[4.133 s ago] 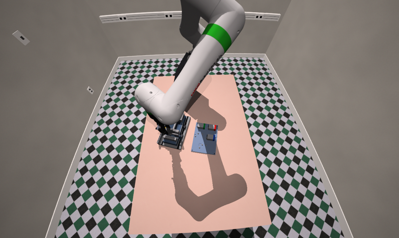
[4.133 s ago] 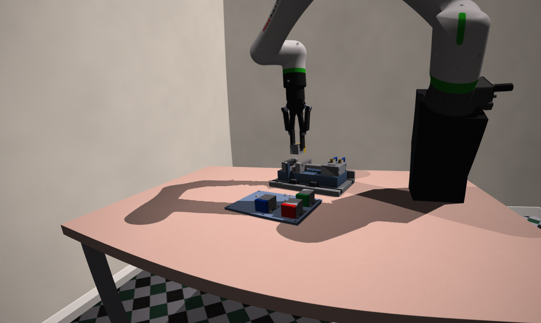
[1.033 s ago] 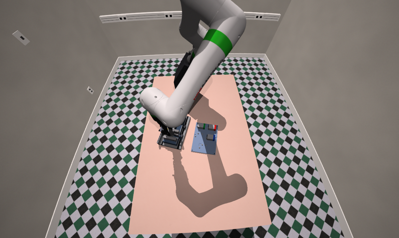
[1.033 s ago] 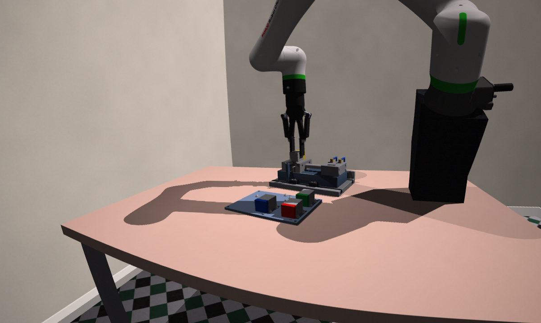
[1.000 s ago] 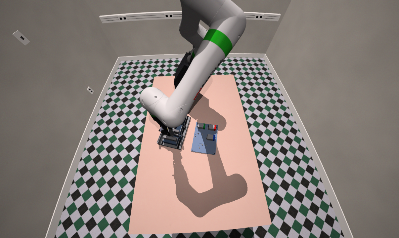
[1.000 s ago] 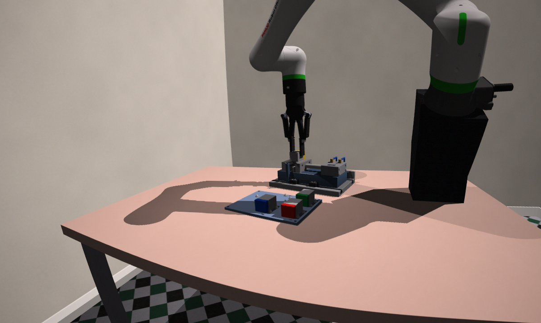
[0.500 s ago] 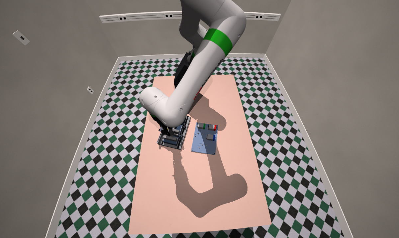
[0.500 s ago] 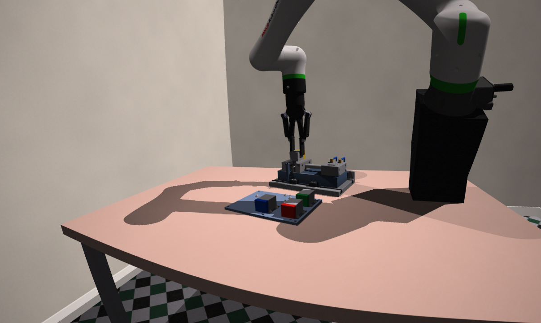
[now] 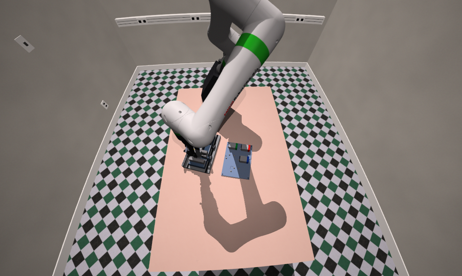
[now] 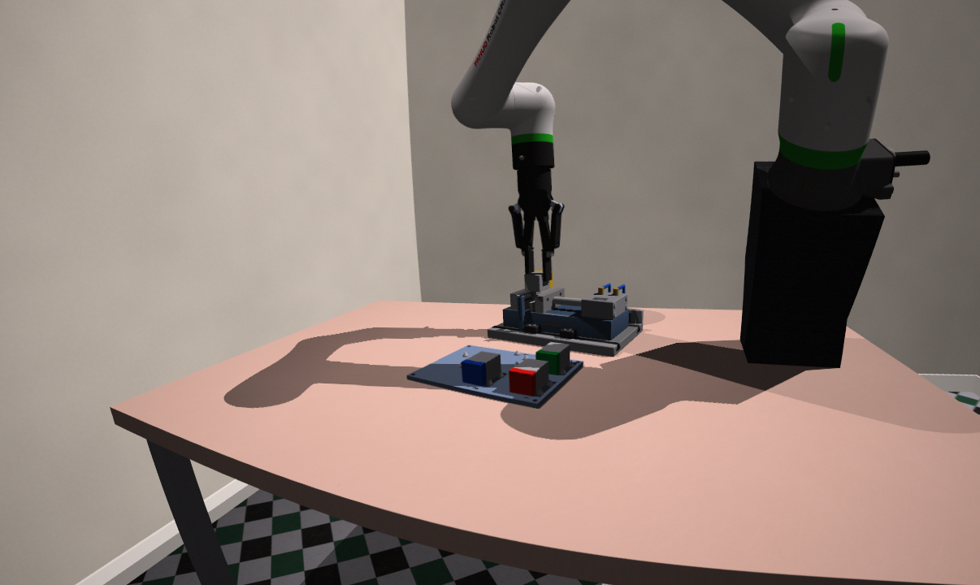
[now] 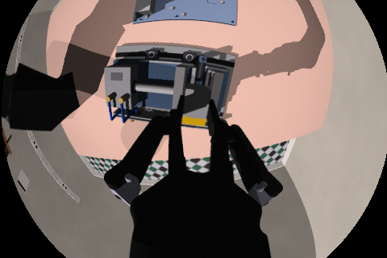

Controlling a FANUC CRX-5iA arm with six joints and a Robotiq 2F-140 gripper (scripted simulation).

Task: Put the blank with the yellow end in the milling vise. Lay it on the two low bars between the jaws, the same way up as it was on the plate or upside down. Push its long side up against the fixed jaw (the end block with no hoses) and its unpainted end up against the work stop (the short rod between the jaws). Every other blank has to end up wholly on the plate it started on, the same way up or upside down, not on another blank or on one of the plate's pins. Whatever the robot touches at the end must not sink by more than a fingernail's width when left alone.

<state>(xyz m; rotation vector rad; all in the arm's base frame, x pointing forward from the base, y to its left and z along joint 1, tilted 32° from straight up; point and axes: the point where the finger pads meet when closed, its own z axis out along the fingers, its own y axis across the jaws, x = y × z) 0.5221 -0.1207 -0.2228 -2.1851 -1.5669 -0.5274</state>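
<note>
Now: the yellow-ended blank 3 cm below my hand. Round my hand: green-ended blank (8 cm behind, 24 cm to the left, 13 cm below); then fixed jaw (3 cm ahead, 7 cm below); then plate (2 cm ahead, 27 cm to the left, 15 cm below).
</note>
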